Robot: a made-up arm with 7 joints. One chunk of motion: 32 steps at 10 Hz.
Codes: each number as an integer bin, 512 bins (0 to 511) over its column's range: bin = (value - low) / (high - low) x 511, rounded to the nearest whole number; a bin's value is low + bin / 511 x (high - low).
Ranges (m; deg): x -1.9..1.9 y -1.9..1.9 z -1.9..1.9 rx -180..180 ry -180..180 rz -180..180
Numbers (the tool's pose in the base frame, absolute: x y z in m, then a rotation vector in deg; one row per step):
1: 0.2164 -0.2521 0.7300 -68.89 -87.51 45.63
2: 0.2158 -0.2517 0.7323 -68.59 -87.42 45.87
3: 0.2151 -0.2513 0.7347 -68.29 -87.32 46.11
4: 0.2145 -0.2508 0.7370 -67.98 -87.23 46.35
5: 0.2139 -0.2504 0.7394 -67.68 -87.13 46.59
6: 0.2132 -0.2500 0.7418 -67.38 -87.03 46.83
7: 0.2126 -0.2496 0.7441 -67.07 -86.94 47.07
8: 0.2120 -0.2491 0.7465 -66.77 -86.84 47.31
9: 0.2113 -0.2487 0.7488 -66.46 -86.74 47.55
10: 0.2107 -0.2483 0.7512 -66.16 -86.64 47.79
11: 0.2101 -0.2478 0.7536 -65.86 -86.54 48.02
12: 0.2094 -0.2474 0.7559 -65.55 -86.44 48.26
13: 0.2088 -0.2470 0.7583 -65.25 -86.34 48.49
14: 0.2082 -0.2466 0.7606 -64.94 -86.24 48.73
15: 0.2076 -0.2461 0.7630 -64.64 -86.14 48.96
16: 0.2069 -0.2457 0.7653 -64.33 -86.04 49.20
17: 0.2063 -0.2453 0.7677 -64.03 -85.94 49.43
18: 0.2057 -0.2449 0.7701 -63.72 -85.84 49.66
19: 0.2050 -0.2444 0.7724 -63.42 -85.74 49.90
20: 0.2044 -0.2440 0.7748 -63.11 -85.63 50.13
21: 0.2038 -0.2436 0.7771 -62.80 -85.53 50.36
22: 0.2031 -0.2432 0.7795 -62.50 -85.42 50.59
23: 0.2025 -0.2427 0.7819 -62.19 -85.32 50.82
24: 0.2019 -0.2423 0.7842 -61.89 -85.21 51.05
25: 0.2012 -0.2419 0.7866 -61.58 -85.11 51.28
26: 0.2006 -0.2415 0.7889 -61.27 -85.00 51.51
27: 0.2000 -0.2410 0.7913 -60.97 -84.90 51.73
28: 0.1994 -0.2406 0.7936 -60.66 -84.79 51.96
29: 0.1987 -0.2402 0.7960 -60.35 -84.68 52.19
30: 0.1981 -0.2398 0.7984 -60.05 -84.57 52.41
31: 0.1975 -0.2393 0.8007 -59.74 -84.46 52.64
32: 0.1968 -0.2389 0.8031 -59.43 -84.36 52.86
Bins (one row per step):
1: 285 222 354 158 131 320
2: 285 222 354 158 131 321
3: 284 222 354 159 132 321
4: 284 222 355 159 132 321
5: 284 222 355 159 132 322
6: 284 222 355 160 132 322
7: 284 222 356 160 132 322
8: 284 222 356 161 132 323
9: 284 222 356 161 132 323
10: 284 222 357 162 133 323
11: 284 222 357 162 133 324
12: 284 222 357 162 133 324
13: 284 222 357 163 133 324
14: 283 222 358 163 133 325
15: 283 222 358 164 133 325
16: 283 222 358 164 133 325
17: 283 223 359 165 134 326
18: 283 223 359 165 134 326
19: 283 223 359 165 134 326
20: 283 223 360 166 134 327
21: 283 223 360 166 134 327
22: 283 223 360 167 134 327
23: 283 223 361 167 134 328
24: 283 223 361 168 135 328
25: 283 223 361 168 135 328
26: 282 223 362 169 135 329
27: 282 223 362 169 135 329
28: 282 223 362 169 135 329
29: 282 223 363 170 135 330
30: 282 223 363 170 135 330
31: 282 223 363 171 136 330
32: 282 223 363 171 136 331

